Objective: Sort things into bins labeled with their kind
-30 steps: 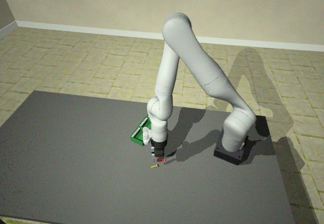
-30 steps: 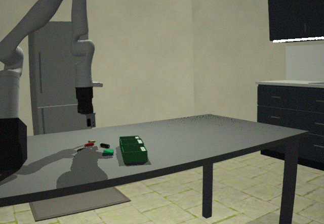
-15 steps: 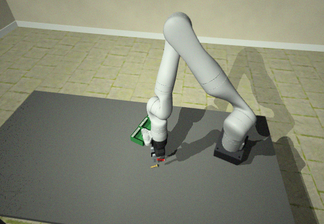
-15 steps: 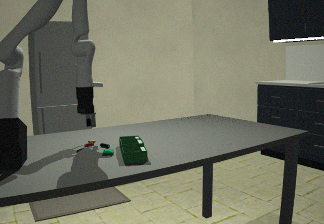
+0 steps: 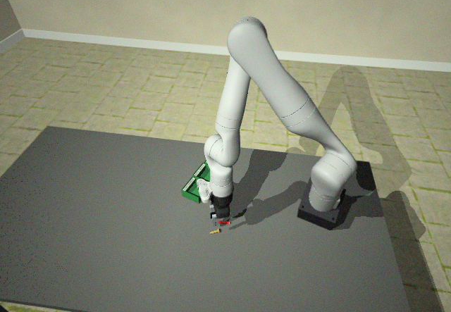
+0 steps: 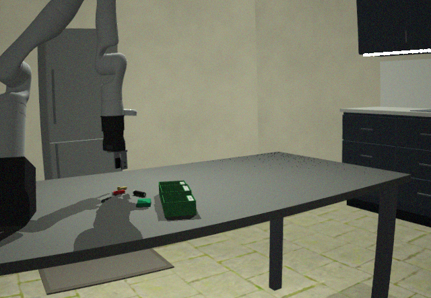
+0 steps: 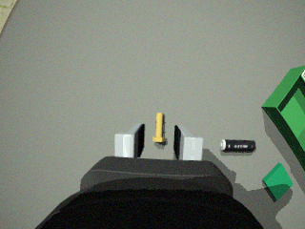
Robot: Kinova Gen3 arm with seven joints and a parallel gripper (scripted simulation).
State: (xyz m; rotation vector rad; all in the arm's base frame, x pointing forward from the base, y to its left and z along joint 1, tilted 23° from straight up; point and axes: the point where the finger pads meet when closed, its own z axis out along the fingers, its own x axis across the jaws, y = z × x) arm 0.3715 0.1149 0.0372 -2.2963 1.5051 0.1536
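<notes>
Right now my hand is 10 mm past the brass bolt and 90 mm above it. Round my hand: red cylinder: 30 mm behind, 50 mm to the right, 90 mm below; green block: 10 mm ahead, 210 mm to the right, 90 mm below; black battery: 30 mm ahead, 100 mm to the right, 80 mm below.
</notes>
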